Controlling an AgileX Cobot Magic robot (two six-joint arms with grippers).
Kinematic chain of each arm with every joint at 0, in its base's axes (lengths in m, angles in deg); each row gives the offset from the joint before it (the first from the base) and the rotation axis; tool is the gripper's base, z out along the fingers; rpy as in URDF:
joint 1: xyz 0 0 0.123 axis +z
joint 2: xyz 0 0 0 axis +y
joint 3: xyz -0.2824 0 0.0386 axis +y
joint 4: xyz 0.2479 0 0.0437 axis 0.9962 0 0.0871
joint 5: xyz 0 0 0 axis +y
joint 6: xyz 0.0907 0 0.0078 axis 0.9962 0 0.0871
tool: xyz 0 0 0 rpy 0 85 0
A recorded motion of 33 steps. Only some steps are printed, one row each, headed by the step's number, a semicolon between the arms.
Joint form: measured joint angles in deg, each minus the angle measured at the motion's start. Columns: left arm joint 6, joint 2, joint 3, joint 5, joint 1, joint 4; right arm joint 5, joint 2, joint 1, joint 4, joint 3, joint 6.
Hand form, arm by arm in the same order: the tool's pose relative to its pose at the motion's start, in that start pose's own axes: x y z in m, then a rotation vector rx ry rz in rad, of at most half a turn. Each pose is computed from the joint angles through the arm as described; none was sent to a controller.
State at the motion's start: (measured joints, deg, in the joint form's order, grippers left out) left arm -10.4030 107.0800 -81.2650 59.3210 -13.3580 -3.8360; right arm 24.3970 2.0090 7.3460 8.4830 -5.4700 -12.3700
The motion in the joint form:
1: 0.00 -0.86 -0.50 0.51 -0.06 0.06; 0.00 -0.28 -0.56 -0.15 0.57 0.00
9: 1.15 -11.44 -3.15 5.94 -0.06 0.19; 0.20 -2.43 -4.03 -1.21 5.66 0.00
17: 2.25 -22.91 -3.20 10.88 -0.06 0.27; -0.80 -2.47 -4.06 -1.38 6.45 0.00
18: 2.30 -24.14 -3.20 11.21 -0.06 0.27; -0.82 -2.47 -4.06 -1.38 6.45 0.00
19: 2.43 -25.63 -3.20 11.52 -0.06 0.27; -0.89 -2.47 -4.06 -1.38 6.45 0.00
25: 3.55 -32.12 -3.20 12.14 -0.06 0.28; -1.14 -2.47 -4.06 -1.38 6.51 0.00
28: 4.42 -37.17 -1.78 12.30 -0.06 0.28; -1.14 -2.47 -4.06 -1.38 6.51 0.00
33: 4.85 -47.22 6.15 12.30 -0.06 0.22; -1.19 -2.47 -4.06 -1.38 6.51 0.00
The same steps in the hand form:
1: -0.0002 -0.0008 -0.0078 0.0027 -0.0145 0.0029; 0.0030 -0.0004 0.0008 0.0100 0.0059 0.0006
9: 0.0166 -0.0020 -0.0891 0.0306 -0.1473 0.0373; 0.0303 -0.0024 0.0079 0.0697 0.0662 0.0051
17: 0.0559 0.0025 -0.1586 0.0512 -0.2600 0.0685; 0.0332 -0.0026 0.0093 0.0737 0.0625 0.0029
18: 0.0606 0.0031 -0.1656 0.0541 -0.2754 0.0705; 0.0331 -0.0026 0.0093 0.0738 0.0622 0.0029
19: 0.0664 0.0039 -0.1740 0.0577 -0.2957 0.0743; 0.0330 -0.0026 0.0093 0.0740 0.0610 0.0029
25: 0.0927 0.0076 -0.2087 0.0729 -0.3969 0.0998; 0.0330 -0.0027 0.0094 0.0749 0.0578 0.0028
28: 0.1156 0.0116 -0.2267 0.0802 -0.4572 0.1181; 0.0330 -0.0027 0.0094 0.0749 0.0578 0.0028
33: 0.1634 0.0218 -0.2309 0.0856 -0.4938 0.1273; 0.0329 -0.0027 0.0094 0.0750 0.0569 0.0027

